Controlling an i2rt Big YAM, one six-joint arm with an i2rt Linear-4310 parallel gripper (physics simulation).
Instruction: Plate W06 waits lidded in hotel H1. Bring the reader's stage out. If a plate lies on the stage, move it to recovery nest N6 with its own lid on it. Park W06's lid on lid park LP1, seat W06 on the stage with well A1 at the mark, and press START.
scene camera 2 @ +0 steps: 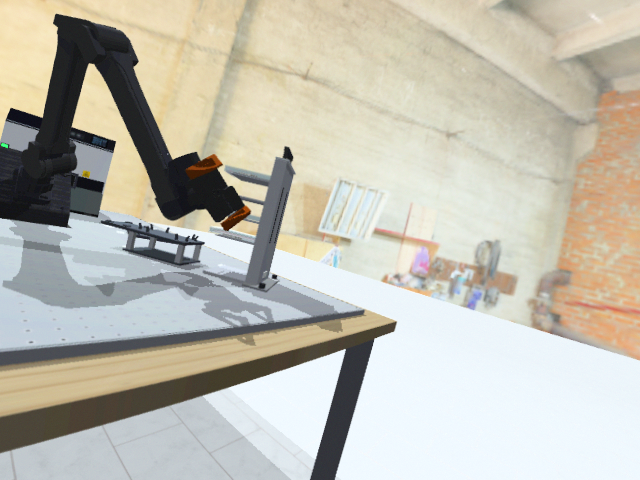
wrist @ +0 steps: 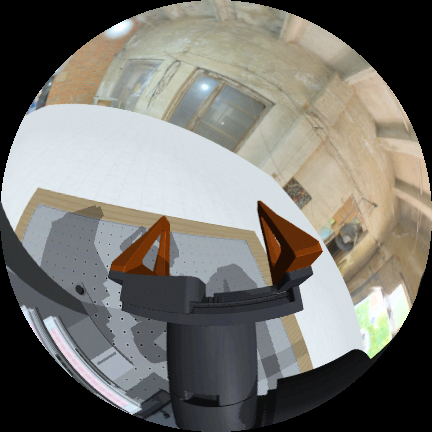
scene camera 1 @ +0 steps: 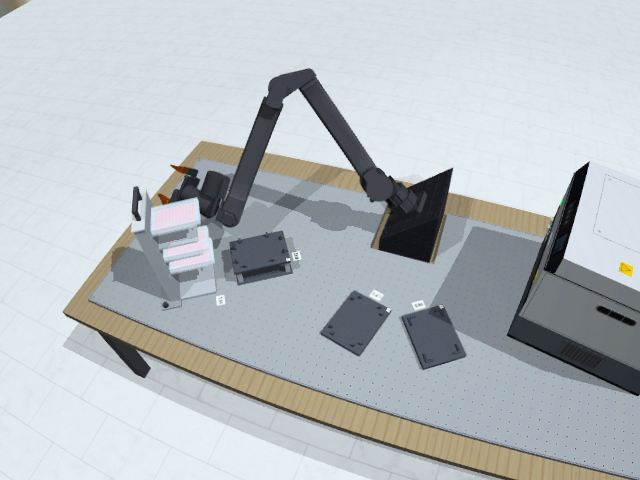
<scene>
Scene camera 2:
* my gripper: 234, 190
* rack post: 263, 251
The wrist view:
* my gripper: 209, 212
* rack post: 51, 299
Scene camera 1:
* my gripper: 165, 179
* flat dark pad: 431, 332
</scene>
